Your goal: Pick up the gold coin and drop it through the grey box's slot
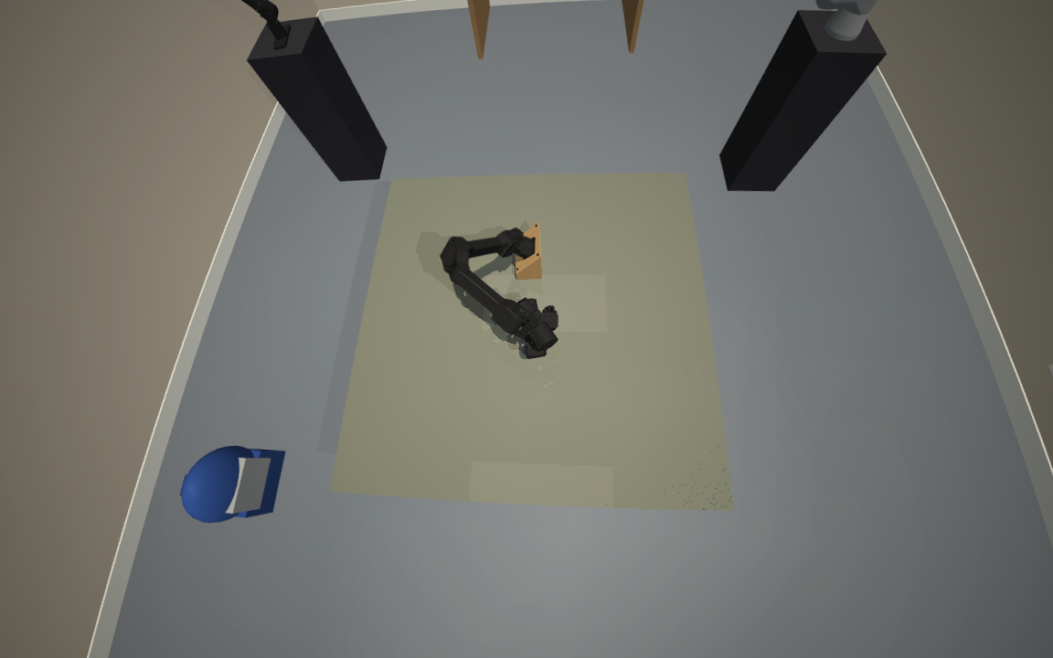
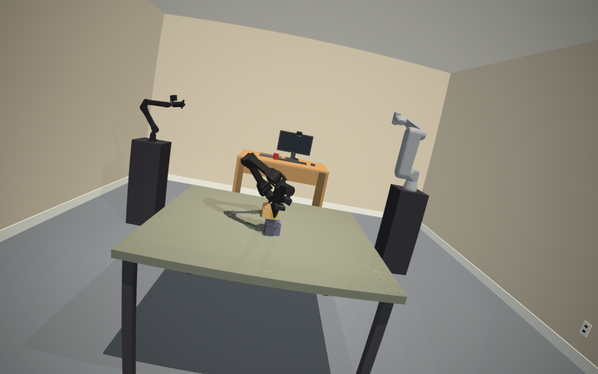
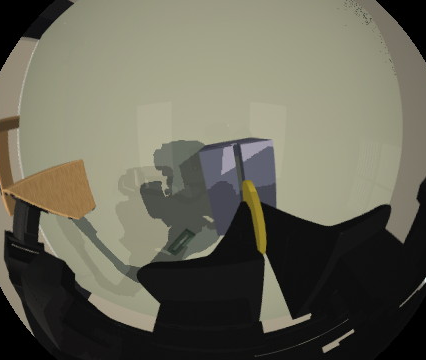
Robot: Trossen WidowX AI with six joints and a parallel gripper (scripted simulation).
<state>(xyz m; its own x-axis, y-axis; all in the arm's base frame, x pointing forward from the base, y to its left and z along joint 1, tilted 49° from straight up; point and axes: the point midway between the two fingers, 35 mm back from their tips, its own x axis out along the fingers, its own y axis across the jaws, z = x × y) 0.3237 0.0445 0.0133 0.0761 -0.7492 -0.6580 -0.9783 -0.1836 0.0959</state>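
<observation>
Right now my gripper tip is 1 cm below the thin gold coin.
</observation>
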